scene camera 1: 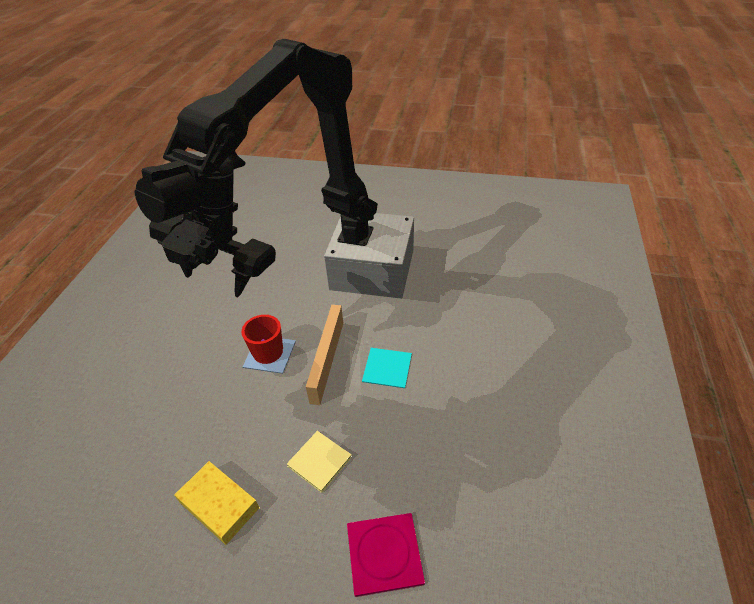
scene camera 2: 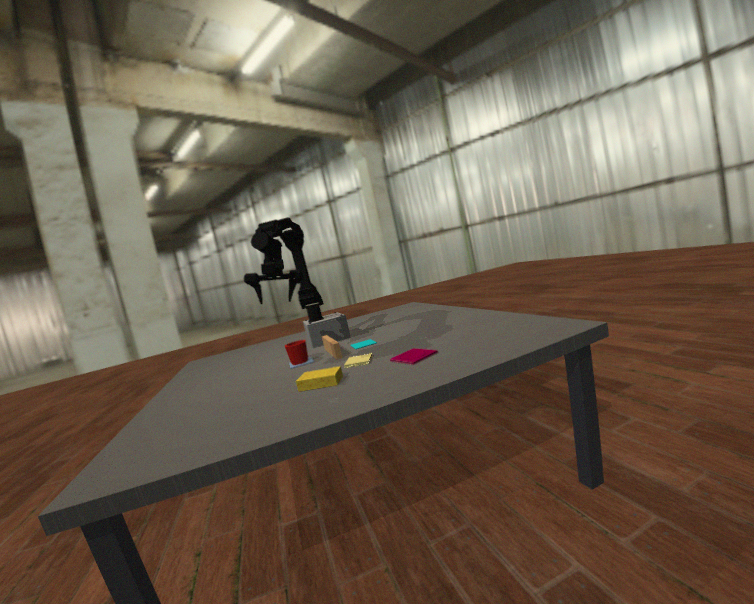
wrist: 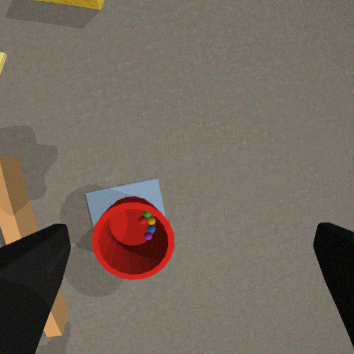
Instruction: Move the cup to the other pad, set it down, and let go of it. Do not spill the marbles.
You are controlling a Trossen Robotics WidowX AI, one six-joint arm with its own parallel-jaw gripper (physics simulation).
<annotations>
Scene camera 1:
my gripper: 213, 286
red cup: 267, 327
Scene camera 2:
my gripper: 275, 303
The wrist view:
my gripper: 195, 238
red cup: 117, 240
wooden bar: 25, 223
</annotations>
